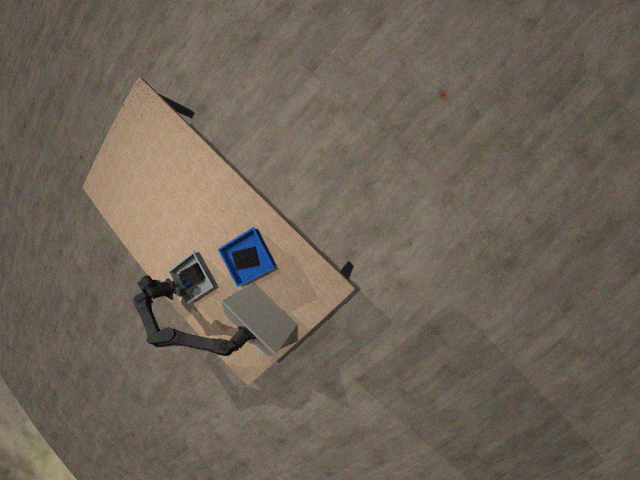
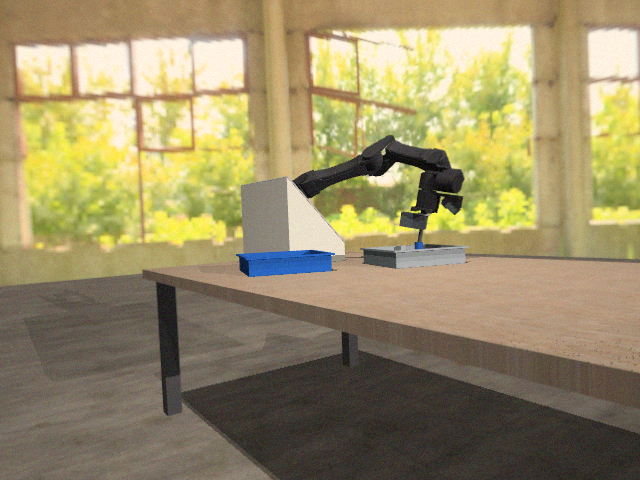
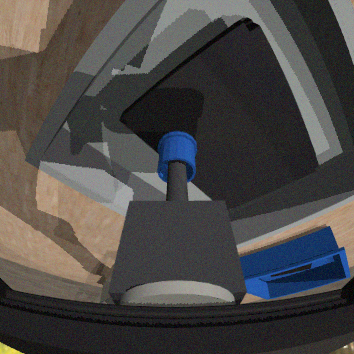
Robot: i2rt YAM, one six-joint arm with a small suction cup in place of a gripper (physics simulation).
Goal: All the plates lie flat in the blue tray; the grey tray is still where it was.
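Seen in the pictures: hand, tool point: (image 1: 190, 284) (image 3: 176, 144); arm's base, link origin: (image 1: 247, 331) (image 2: 286, 207).
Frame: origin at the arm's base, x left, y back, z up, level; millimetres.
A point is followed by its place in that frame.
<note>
A black plate (image 1: 193, 273) @[x 181, y -434, z -161 mm] (image 3: 253, 123) @[x 228, y -459, z -162 mm] lies in the grey tray (image 1: 205, 270) @[x 106, y -398, z -169 mm] (image 2: 413, 257) @[x 142, y -519, z -170 mm] (image 3: 306, 105) @[x 184, y -494, z -194 mm] near the table's edge. My suction cup (image 1: 188, 284) (image 2: 418, 246) (image 3: 177, 154) is blue. It stands down inside the grey tray, on the near corner of that plate, and seems to touch it. The blue tray (image 1: 239, 241) @[x -163, y -383, z -194 mm] (image 2: 285, 263) @[x -192, y -387, z -168 mm] (image 3: 291, 256) @[x -47, y -337, z -168 mm] stands beside the grey one. Another black plate (image 1: 246, 257) @[x -143, y -292, z -183 mm] (image 3: 291, 270) @[x -181, y -271, z -183 mm] lies flat in it.
The grey wedge-shaped arm base (image 1: 261, 316) @[x -98, y -13, z -28 mm] (image 2: 270, 219) @[x -92, y -63, z -43 mm] stands just behind the blue tray. Both trays sit on a long wooden table (image 1: 151, 181) @[x 78, y -1056, z -197 mm] (image 2: 413, 295) @[x -182, y -898, z -197 mm], and the grey tray is close to its long edge.
</note>
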